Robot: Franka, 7 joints.
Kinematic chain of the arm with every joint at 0, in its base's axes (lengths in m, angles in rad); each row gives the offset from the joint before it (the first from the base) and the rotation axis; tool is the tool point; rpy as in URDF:
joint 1: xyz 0 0 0.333 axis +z
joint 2: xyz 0 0 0 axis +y
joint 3: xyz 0 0 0.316 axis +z
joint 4: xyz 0.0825 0 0 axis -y
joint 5: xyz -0.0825 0 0.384 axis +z
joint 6: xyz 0 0 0 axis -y
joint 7: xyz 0.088 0 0 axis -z
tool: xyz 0 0 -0.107 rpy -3.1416 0 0
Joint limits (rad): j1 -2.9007..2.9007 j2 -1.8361..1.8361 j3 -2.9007..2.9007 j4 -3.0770..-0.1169 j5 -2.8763..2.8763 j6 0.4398..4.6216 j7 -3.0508..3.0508
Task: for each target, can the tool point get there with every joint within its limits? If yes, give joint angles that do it. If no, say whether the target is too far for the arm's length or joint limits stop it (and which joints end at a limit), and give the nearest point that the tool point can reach.
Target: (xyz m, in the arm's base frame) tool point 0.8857 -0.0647 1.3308
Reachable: no: too far | nearest point 0.5688 -0.0416 0.9738 | short by 0.478 m
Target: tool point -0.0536 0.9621 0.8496
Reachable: no: too far | nearest point -0.0421 0.7549 0.7384 | short by 0.235 m
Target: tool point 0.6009 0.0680 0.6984
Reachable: yes | joints -1.5554 -0.3999 1.4765 -1.6651 1.2553 2.6917 -2.5456
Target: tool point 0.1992 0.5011 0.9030
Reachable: yes | joints 1.1446 0.6826 -0.6360 -0.3405 -0.4291 3.7439 1.8012
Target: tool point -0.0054 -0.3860 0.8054
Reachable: yes | joints -2.4074 -0.6970 0.5955 -1.8960 2.2648 2.9292 2.3092
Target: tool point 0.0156 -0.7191 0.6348
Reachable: yes | joints -0.6761 1.0212 -1.5150 -1.3009 1.1622 2.8294 -2.1816
